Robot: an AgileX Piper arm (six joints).
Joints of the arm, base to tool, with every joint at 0 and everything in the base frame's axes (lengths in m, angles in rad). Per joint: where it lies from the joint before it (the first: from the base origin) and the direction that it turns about. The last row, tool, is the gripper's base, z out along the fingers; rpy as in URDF.
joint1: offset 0.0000 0.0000 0.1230 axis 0 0 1
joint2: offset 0.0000 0.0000 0.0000 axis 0 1 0
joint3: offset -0.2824 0.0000 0.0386 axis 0 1 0
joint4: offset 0.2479 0.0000 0.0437 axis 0.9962 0 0.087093
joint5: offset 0.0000 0.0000 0.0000 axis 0 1 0
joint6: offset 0.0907 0.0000 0.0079 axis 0.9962 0 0.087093
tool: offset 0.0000 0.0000 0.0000 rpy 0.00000 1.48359 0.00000
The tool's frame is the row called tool.
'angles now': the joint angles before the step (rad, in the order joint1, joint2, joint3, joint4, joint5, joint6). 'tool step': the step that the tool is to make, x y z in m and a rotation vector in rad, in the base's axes. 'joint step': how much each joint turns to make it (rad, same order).
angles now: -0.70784, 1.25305, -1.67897, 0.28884, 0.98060, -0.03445
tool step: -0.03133, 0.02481, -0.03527, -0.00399, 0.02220, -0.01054
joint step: 0.00000, -0.18809, 0.27783, -0.00600, -0.07284, -0.02446
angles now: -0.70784, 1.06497, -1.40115, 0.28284, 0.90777, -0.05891
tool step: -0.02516, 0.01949, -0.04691, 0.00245, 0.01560, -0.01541
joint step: 0.00006, -0.17020, 0.27820, -0.00007, -0.09399, -0.02030
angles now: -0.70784, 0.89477, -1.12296, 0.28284, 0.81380, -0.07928
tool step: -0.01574, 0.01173, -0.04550, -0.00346, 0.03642, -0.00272
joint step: 0.00005, -0.11670, 0.21957, -0.00007, -0.07320, -0.03654
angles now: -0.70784, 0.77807, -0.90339, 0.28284, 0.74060, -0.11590
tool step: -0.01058, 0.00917, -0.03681, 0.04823, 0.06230, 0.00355
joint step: -0.00005, -0.06906, 0.14391, 0.00007, 0.00487, -0.00440
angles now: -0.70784, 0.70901, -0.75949, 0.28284, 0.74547, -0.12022
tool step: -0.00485, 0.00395, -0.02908, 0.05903, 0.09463, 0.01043
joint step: -0.00002, -0.01674, 0.08843, -0.01435, 0.04042, -0.00163
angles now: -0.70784, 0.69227, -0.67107, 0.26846, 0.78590, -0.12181
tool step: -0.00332, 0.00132, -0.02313, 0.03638, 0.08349, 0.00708
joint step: 0.00002, 0.00001, 0.06793, -0.02367, 0.02053, -0.00390
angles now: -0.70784, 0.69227, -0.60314, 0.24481, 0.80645, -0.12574
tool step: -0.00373, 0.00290, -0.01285, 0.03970, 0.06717, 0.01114
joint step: 0.00006, 0.00000, 0.03188, -0.01377, 0.04626, 0.00009
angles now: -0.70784, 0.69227, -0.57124, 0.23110, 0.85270, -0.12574
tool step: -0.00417, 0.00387, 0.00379, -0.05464, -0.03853, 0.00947
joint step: 0.01571, -0.04487, 0.00889, -0.01688, -0.02942, 0.00001
